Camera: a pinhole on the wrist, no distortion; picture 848 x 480 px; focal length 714.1 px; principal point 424.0 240.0 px. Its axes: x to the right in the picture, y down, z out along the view. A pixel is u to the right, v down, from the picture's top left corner.
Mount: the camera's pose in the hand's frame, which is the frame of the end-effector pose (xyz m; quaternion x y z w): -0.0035 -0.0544 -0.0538 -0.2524 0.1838 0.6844 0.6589
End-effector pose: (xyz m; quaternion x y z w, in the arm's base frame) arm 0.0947 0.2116 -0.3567 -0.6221 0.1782 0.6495 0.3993
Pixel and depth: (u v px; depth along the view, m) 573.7 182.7 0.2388
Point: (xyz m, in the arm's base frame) -0.0737 0.2110 -0.3635
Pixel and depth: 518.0 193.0 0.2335
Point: -0.0644 0.2267 -0.3544
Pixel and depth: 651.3 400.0 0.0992
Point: 0.0671 0.1880 -0.3289
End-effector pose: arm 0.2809 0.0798 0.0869 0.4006 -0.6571 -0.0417 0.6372
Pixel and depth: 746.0 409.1 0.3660
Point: 0.0087 0.2859 0.1210
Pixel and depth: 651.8 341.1 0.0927
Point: 0.2645 0.1094 0.0783
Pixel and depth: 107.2 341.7 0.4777
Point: -0.1498 -0.0229 -0.0646
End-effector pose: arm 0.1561 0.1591 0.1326 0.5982 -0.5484 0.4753 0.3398
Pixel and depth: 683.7 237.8 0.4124
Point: -0.1057 -0.0538 -0.0059
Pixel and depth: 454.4 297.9 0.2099
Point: 0.1068 0.0600 0.0500
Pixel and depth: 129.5 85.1 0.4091
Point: 0.1760 -0.2187 0.0460
